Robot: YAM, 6 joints.
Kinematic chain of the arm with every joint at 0, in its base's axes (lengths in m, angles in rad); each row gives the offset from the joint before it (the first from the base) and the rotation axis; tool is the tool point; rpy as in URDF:
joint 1: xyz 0 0 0.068 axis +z
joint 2: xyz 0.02 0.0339 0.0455 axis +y
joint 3: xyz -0.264 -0.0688 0 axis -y
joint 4: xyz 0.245 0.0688 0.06 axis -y
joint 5: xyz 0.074 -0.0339 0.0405 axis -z
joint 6: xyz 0.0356 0 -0.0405 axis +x
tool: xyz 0 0 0 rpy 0 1.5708 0
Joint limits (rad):
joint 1: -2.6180..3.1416
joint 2: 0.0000..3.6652
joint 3: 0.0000..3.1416
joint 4: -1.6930..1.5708
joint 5: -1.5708..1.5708
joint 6: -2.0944..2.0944
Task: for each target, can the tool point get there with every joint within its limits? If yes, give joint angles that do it. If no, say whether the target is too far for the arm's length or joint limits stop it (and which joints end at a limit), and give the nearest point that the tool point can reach.
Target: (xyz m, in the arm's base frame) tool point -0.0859 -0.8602 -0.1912
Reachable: no: too far | nearest point -0.0605 -0.6057 -0.0989 | short by 0.272 m
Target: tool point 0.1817 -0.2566 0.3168
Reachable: yes | joints -1.0161 1.3883 0.8353 0.7592 -0.5738 0.5012
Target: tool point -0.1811 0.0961 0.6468
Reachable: yes | joints -0.5684 0.9883 2.2905 1.2264 0.4823 0.2214
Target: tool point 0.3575 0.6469 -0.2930
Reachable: no: too far | nearest point 0.2732 0.4944 -0.1945 | short by 0.200 m
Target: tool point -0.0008 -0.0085 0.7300
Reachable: yes | joints 2.6688 1.5371 2.7708 0.7008 -0.2246 1.0133
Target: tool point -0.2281 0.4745 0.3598
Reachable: yes | joints 1.9532 2.3125 2.1452 0.5830 -1.3310 0.6962
